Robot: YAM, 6 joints.
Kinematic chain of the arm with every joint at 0, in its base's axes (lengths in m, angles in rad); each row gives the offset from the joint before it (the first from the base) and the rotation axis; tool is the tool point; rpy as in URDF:
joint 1: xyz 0 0 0.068 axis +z
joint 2: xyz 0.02 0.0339 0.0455 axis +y
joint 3: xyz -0.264 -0.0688 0 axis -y
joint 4: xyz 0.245 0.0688 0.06 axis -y
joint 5: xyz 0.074 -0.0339 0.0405 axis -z
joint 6: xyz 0.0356 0 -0.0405 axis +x
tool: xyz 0 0 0 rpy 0 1.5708 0
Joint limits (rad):
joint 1: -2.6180..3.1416
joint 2: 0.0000..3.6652
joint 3: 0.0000..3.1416
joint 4: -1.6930..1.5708
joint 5: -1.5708..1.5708
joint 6: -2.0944..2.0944
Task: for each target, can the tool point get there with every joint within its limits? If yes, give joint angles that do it. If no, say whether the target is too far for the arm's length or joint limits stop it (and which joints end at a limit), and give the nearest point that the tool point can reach.
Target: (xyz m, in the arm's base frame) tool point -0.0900 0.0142 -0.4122
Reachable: no: joint limits stop it (at a limit: joint 2) | nearest point -0.1128 0.0178 -0.3545 | short by 0.062 m
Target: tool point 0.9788 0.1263 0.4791
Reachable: no: too far | nearest point 0.6004 0.0775 0.3348 | short by 0.408 m
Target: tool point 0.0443 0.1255 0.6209
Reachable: yes | joints 1.0446 1.2569 1.6875 1.1930 -0.7678 0.9172
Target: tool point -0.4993 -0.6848 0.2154
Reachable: no: too far | nearest point -0.3777 -0.5181 0.1900 | short by 0.208 m
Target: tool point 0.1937 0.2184 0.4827
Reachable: yes | joints 0.8340 1.4454 1.2509 1.2600 -0.0929 -1.3847
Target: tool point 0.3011 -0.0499 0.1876
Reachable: yes | joints -0.2605 1.5904 0.6122 0.7628 -0.9673 -0.6002
